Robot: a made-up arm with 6 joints. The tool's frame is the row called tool. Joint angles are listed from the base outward.
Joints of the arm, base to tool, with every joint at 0 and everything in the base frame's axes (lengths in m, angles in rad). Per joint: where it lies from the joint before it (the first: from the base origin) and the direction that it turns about. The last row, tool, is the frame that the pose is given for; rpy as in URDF.
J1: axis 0 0 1 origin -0.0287 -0.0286 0.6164
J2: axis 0.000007 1 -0.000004 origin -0.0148 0.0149 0.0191
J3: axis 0.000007 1 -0.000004 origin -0.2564 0.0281 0.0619
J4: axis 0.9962 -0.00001 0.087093 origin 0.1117 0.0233 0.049
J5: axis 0.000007 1 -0.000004 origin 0.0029 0.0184 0.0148
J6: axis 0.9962 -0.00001 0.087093 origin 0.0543 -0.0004 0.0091
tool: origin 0.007 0.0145 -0.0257 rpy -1.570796 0 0
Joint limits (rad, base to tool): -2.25..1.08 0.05..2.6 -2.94..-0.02 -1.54..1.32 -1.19..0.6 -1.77..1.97
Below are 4 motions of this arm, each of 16 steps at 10 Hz.
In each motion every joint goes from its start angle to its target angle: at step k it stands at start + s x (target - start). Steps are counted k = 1, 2, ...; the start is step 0. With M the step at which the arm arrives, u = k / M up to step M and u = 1 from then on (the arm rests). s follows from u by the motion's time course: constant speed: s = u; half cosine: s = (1 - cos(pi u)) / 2; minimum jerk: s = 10 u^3 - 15 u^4 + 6 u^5.
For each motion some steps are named. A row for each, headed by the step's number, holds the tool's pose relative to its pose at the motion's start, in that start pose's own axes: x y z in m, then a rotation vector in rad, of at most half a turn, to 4 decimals.
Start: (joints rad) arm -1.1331 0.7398 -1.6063 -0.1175 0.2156 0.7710
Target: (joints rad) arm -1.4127 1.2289 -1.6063 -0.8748 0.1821 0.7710
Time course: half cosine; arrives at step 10
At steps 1, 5, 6, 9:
1: 0.0049 0.0029 -0.0019 -0.0218 0.0154 0.0030
5: 0.0896 0.0551 -0.0576 -0.4423 0.2943 0.0973
6: 0.1117 0.0699 -0.0823 -0.5765 0.3756 0.1432
9: 0.1478 0.0961 -0.1415 -0.8482 0.5270 0.2638

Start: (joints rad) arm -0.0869 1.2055 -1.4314 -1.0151 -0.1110 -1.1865
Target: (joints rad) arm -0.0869 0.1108 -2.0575 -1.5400 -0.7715 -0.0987
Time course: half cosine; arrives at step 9
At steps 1, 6, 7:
1: -0.0094 0.0058 -0.0101 0.0169 0.0584 0.0204
6: -0.3433 0.0471 -0.1293 0.0404 1.3275 0.1062
7: -0.4111 0.0311 -0.1188 -0.0451 1.4953 0.0735

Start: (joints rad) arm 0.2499 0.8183 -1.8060 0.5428 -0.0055 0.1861
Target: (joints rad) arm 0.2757 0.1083 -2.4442 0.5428 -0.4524 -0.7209
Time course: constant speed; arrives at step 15
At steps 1, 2, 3, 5, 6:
1: -0.0173 -0.0165 0.0135 -0.0632 -0.0577 -0.0978
2: -0.0362 -0.0323 0.0263 -0.1239 -0.1095 -0.1994
3: -0.0567 -0.0473 0.0382 -0.1819 -0.1554 -0.3047
5: -0.1021 -0.0745 0.0590 -0.2876 -0.2291 -0.5250
6: -0.1270 -0.0865 0.0678 -0.3346 -0.2567 -0.6395

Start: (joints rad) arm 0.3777 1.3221 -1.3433 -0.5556 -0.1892 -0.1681
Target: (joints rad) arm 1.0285 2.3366 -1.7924 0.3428 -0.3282 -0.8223
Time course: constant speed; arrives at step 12
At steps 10, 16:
10: 0.0907 0.0224 0.2346 0.2007 -0.5218 0.0360
16: 0.0763 0.0324 0.2970 0.1976 -0.6168 0.0713

